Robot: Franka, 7 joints.
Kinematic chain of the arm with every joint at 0, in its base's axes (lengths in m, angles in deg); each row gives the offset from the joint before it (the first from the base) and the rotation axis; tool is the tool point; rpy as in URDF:
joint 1: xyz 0 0 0.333 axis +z
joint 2: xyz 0 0 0 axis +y
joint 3: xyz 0 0 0.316 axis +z
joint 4: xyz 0.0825 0 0 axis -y
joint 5: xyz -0.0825 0 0.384 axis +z
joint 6: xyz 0 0 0 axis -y
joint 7: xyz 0.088 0 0 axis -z
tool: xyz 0 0 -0.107 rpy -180 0 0
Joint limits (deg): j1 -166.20..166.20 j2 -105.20..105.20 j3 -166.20..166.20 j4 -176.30..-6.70 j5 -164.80..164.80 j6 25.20..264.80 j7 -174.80..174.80
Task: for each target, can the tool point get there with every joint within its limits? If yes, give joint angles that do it. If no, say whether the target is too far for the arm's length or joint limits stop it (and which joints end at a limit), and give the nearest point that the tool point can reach.
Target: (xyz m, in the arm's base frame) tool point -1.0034 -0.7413 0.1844
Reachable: no: too far | nearest point -0.6852 -0.5062 0.2315 | short by 0.398 m
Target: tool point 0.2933 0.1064 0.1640
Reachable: yes | joints -2.15 34.33 6.50 -133.52 34.69 53.82 88.83
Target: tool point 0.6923 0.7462 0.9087
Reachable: no: too far | nearest point 0.5079 0.5474 0.7553 | short by 0.312 m
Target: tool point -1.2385 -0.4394 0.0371
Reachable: no: too far | nearest point -0.7888 -0.2798 0.1445 | short by 0.489 m
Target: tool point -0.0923 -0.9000 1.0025
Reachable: no: too far | nearest point -0.0704 -0.6860 0.8433 | short by 0.268 m
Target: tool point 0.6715 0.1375 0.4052
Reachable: yes | joints 24.05 57.32 -27.01 -33.01 1.88 47.96 7.17
